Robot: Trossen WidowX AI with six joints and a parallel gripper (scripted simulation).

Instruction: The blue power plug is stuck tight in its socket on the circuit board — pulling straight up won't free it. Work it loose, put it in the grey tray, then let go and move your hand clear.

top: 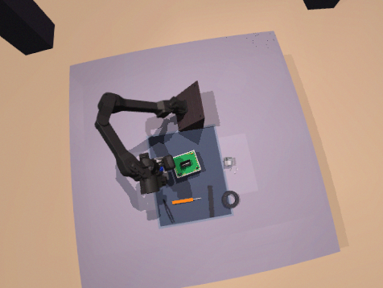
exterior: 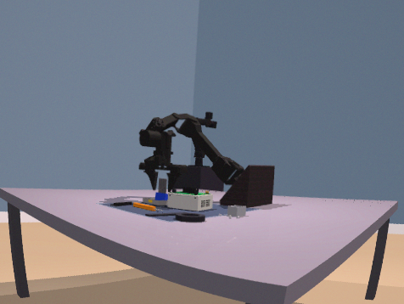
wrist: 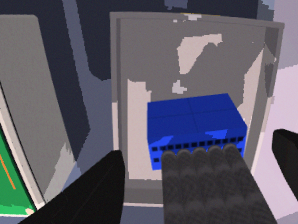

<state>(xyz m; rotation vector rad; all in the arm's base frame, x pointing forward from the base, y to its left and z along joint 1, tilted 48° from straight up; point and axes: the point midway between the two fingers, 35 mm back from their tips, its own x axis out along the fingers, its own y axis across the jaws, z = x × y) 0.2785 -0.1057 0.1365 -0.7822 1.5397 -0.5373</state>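
My gripper tip is now 4 cm above the grey tray. Round my gripper tip: black bar 19 cm ahead, 23 cm to the left, 4 cm below; dark blue mat 5 cm ahead, 14 cm to the left, 5 cm below; blue power plug 1 cm below.
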